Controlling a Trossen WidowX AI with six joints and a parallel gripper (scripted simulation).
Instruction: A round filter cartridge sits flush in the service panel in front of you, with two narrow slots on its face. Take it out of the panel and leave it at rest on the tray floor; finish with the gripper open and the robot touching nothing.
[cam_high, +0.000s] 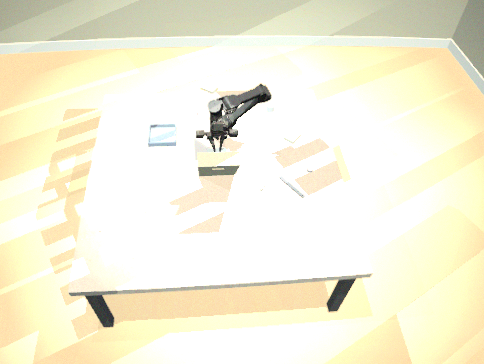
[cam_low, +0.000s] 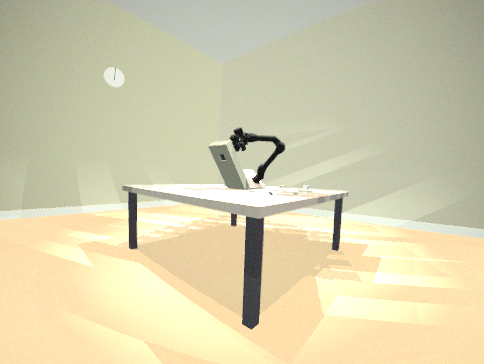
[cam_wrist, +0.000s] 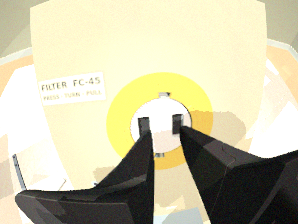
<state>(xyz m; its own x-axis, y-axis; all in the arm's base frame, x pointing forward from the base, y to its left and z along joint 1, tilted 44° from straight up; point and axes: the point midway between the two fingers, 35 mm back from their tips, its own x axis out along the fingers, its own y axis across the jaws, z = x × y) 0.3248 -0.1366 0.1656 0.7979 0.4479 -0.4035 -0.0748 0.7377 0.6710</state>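
My gripper tip is now 20 mm short of the round white filter cartridge and 20 mm above it. The rest, counted from my gripper tip: small white cylinder (620 mm behind, 310 mm to the left, 250 mm below); then grey-rimmed tray (380 mm behind, 300 mm to the right, 260 mm below); then service panel (90 mm below, 20 mm behind).
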